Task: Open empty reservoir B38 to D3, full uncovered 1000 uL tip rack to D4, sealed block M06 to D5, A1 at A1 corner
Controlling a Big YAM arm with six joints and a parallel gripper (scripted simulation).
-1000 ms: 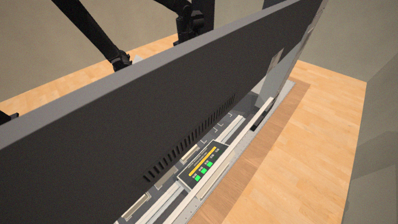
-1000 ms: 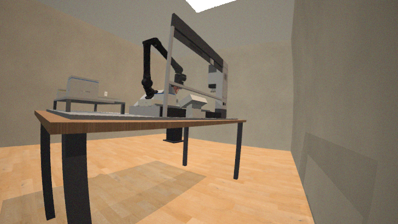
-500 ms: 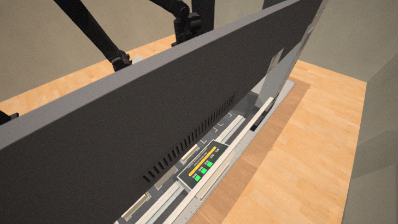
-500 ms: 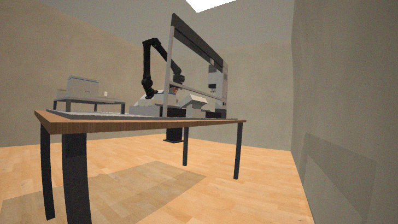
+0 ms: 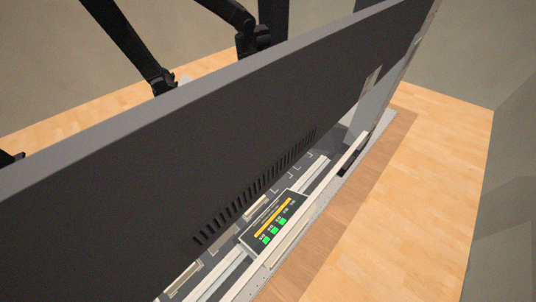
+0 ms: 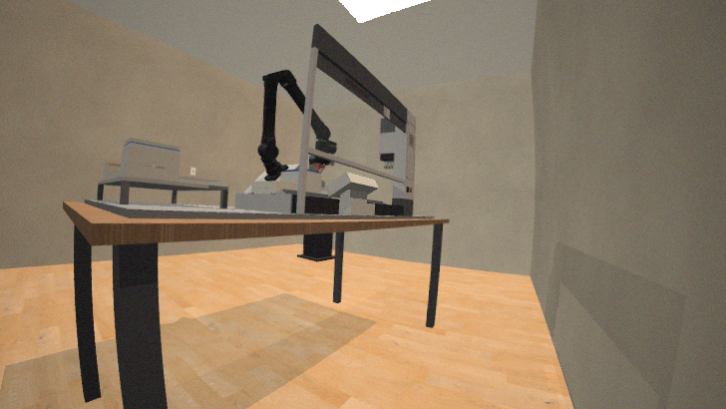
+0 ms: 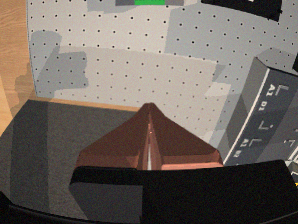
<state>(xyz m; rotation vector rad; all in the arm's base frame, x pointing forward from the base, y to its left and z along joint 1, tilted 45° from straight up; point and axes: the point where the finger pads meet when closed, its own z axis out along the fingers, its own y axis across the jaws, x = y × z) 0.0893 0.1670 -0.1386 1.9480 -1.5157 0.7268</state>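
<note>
Now: the green key 120 mm below my hand, 60 mm to the left of it and 10 mm behind it. Round my hand: black box labelled lp1: 190 mm below, 140 mm to the left, 130 mm ahead; then regrip nest rg: 300 mm to the right, 190 mm below, 160 mm ahead; then rg label: 300 mm to the right, 190 mm below, 160 mm ahead.
</note>
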